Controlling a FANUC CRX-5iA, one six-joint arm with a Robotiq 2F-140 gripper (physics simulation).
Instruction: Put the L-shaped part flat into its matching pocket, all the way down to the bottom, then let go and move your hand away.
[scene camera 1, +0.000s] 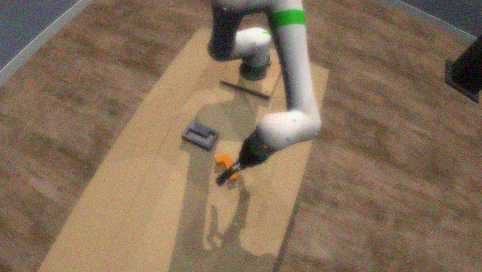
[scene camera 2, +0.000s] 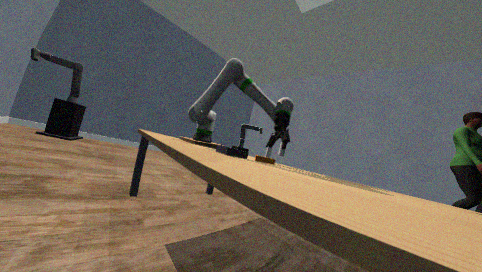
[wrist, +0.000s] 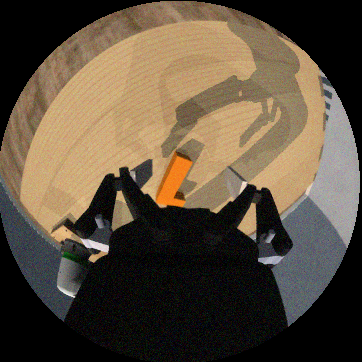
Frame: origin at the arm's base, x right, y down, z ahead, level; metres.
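Seen in the pictures: gripper, fingertip midpoint: (scene camera 2: 273, 157) (wrist: 188, 170); arm's base, link origin: (scene camera 1: 253, 70) (scene camera 2: 202, 141) (wrist: 77, 246).
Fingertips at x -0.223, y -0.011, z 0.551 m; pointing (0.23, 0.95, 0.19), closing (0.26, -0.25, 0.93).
Pixels of each thing's middle, then the offset from my fingertips to it. Level surfaces: height alone.
- orange L-shaped part, body centre: (wrist: 177, 181) (scene camera 1: 226, 168) (scene camera 2: 265, 160) dx +0.035, dy +0.026, dz -0.023 m
- grey pocket block, body centre: (scene camera 1: 200, 135) (scene camera 2: 232, 151) dx +0.214, dy +0.023, dz -0.086 m
- wooden table, surface height: dy +0.041 m
The orange L-shaped part (scene camera 1: 224, 159) (scene camera 2: 265, 160) (wrist: 173, 180) lies flat on the table, outside the pocket. In scene camera 1 my gripper partly covers it; in the wrist view its short leg is partly hidden by the gripper body. The grey pocket block (scene camera 1: 196, 142) (scene camera 2: 223, 149) sits on the table, up and left of the part in scene camera 1; its pocket is empty. My gripper (scene camera 1: 222, 178) (scene camera 2: 275, 152) (wrist: 188, 170) is open and empty, pointing down a little above the part. In the wrist view the part shows between the fingers, nearer the left one.
The wooden table (scene camera 1: 145, 165) (scene camera 2: 320, 195) (wrist: 100, 105) carries the arm's base (scene camera 1: 254, 69) (scene camera 2: 203, 134) at its far end. Another robot on a black stand (scene camera 2: 65, 118) is on the floor. A person in green (scene camera 2: 467, 145) is at the right of scene camera 2.
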